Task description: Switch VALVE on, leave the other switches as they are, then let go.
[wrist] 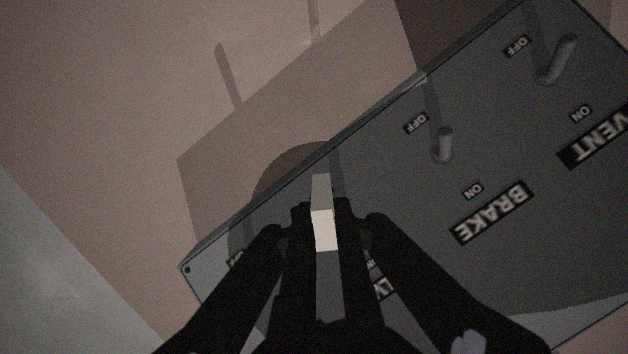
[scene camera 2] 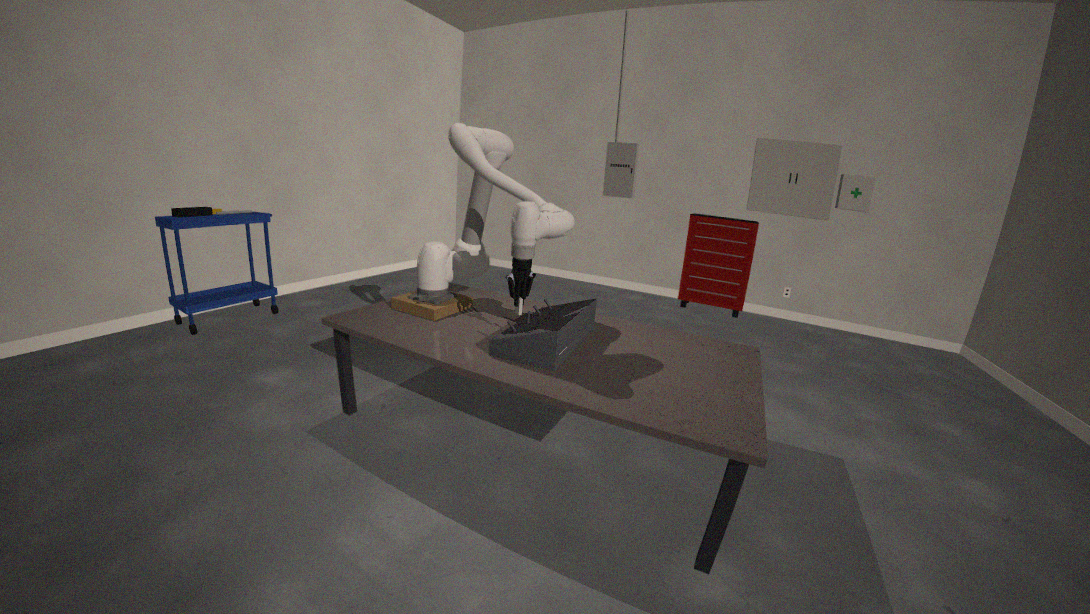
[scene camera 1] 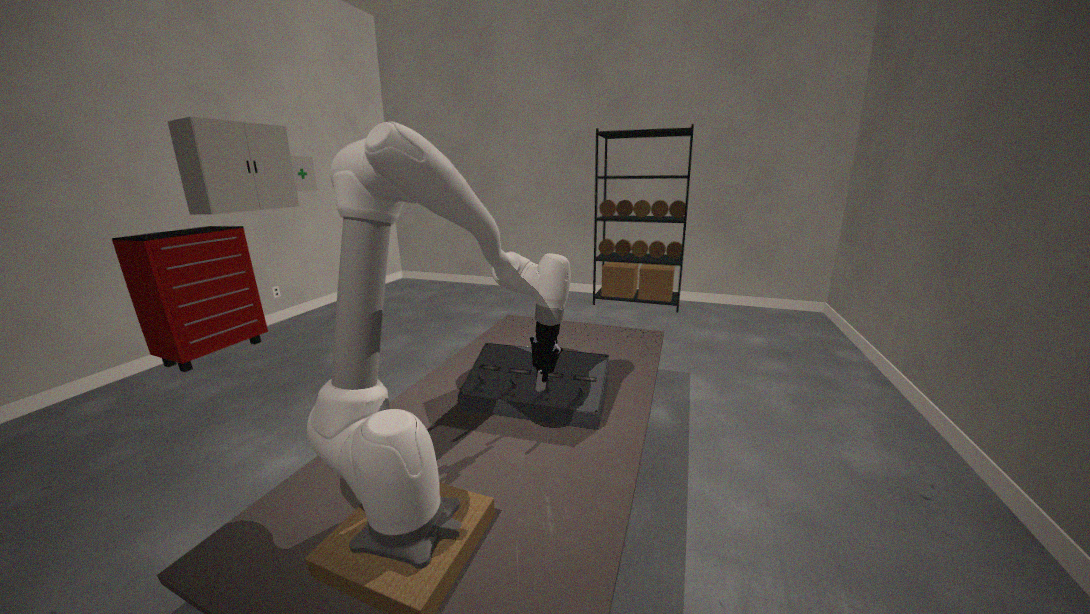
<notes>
I see my gripper (scene camera 1: 540,389) and a dark switch panel (scene camera 2: 546,340).
My gripper shows as well in the wrist view (wrist: 323,189) and in scene camera 2 (scene camera 2: 518,313). The dark switch panel also shows in the wrist view (wrist: 521,214).
</notes>
